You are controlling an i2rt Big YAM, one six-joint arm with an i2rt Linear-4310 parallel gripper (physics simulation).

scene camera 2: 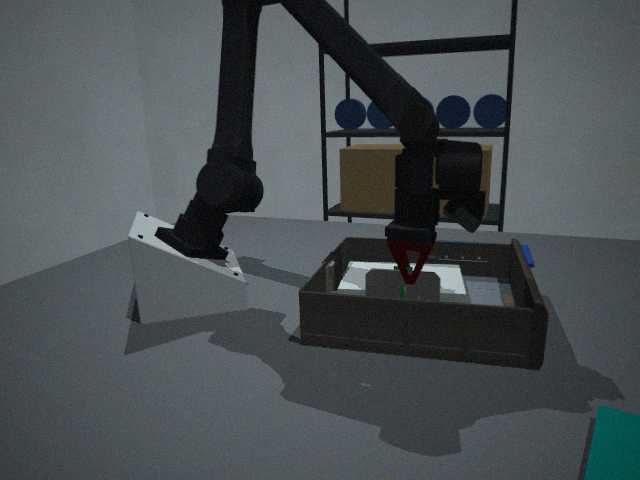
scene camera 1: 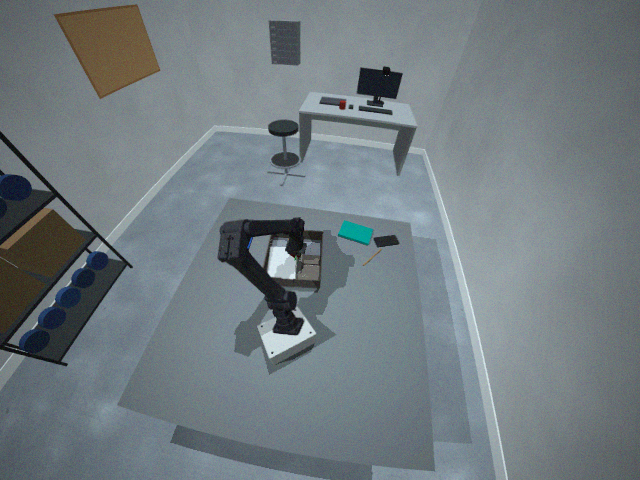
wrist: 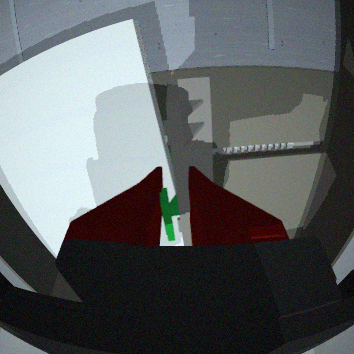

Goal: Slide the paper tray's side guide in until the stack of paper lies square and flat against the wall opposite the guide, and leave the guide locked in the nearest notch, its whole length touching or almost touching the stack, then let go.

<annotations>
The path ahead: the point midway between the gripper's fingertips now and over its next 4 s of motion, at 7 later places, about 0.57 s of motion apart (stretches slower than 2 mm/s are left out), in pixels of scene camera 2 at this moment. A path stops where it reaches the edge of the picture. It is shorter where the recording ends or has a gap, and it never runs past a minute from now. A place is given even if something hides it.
My gripper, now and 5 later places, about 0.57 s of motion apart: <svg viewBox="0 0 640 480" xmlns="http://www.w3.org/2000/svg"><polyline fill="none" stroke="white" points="410,282 411,280 411,278 407,239 409,190 412,191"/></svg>
</annotations>
